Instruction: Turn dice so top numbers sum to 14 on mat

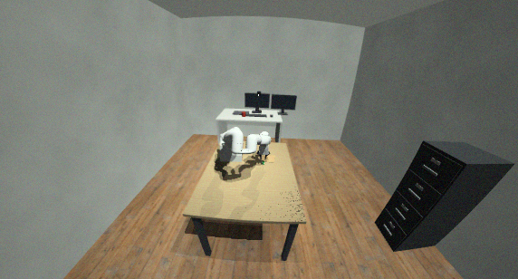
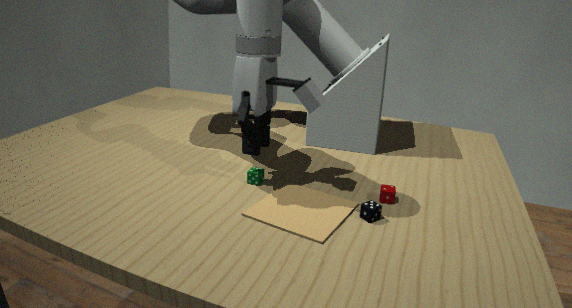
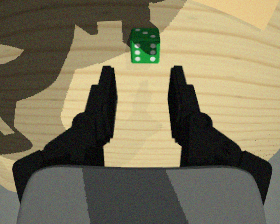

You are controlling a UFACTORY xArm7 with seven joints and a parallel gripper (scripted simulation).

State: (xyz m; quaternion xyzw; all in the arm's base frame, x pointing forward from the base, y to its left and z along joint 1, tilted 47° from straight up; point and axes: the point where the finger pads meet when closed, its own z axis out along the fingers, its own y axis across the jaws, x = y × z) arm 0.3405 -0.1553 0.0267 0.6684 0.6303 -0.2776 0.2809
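Now: the green die 7 cm below my hand. Also, from my hand: red die: 24 cm to the left, 7 cm below; then black die: 21 cm to the left, 7 cm below, 7 cm ahead; then tan mat: 11 cm to the left, 8 cm below, 8 cm ahead.
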